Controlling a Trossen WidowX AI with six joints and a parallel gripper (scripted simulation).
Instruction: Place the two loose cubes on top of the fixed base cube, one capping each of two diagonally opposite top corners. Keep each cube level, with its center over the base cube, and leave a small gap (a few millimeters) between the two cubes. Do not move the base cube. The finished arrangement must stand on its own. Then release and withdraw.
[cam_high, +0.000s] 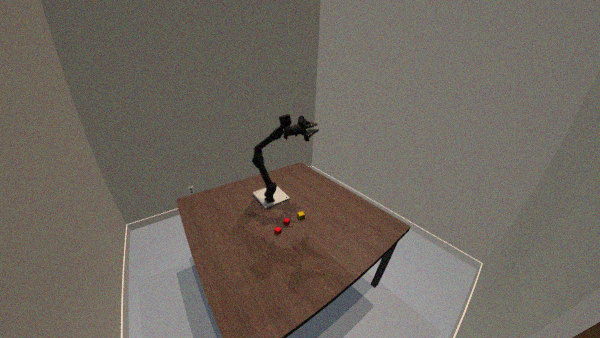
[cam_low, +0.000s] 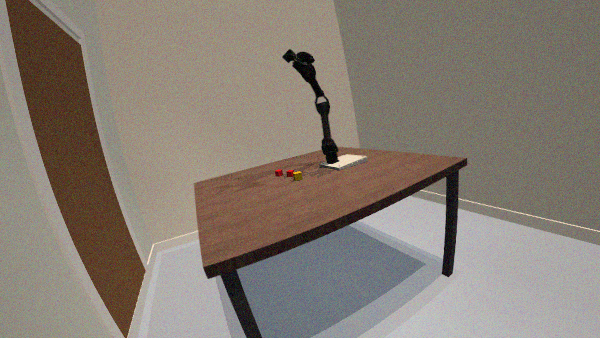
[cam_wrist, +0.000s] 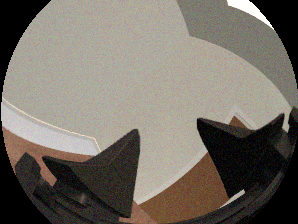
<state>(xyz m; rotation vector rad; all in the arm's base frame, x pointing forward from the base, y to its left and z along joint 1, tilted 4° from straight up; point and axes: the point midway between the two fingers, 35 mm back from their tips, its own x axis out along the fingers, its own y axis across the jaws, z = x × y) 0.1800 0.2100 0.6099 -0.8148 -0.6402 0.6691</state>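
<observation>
My gripper tip is 80 mm short of the red cube, 330 mm to the left of it and 610 mm above it. From my gripper tip the other things lie so: yellow base cube: 40 mm ahead, 120 mm to the right, 600 mm below.
</observation>
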